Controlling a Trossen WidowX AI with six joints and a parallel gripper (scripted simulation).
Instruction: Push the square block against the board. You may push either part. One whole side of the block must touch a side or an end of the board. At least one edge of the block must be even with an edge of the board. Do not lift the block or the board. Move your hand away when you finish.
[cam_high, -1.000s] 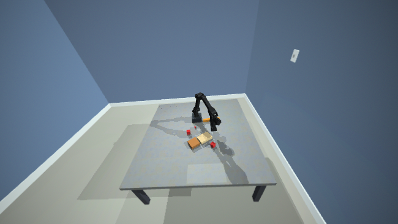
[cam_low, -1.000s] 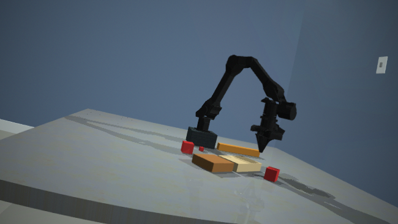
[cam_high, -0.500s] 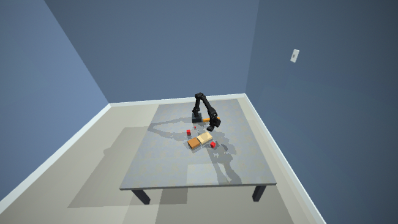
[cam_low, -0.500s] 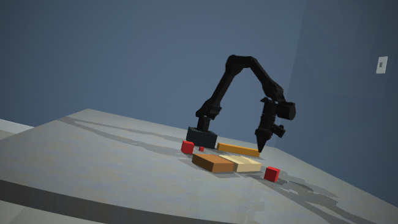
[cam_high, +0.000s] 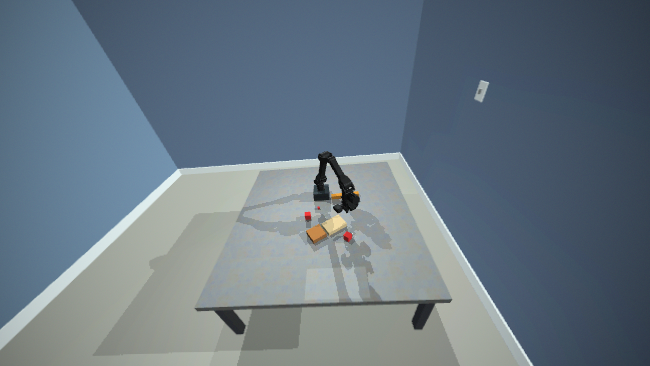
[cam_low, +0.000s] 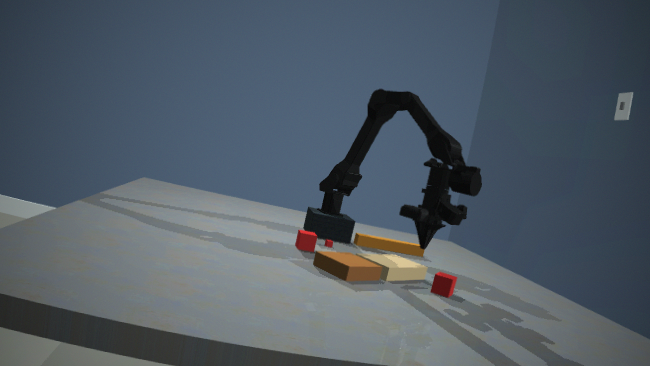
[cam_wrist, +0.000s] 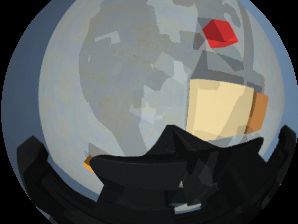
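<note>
My gripper tip is now 11 cm to the left of the cream flat block, 5 cm short of it and 5 cm above it. Round my gripper tip: tiny red piece 18 cm to the right, 16 cm behind, 5 cm below; brown flat square block 24 cm to the right, 9 cm ahead, 5 cm below; orange board 24 cm behind, 5 cm to the left, 5 cm below.
</note>
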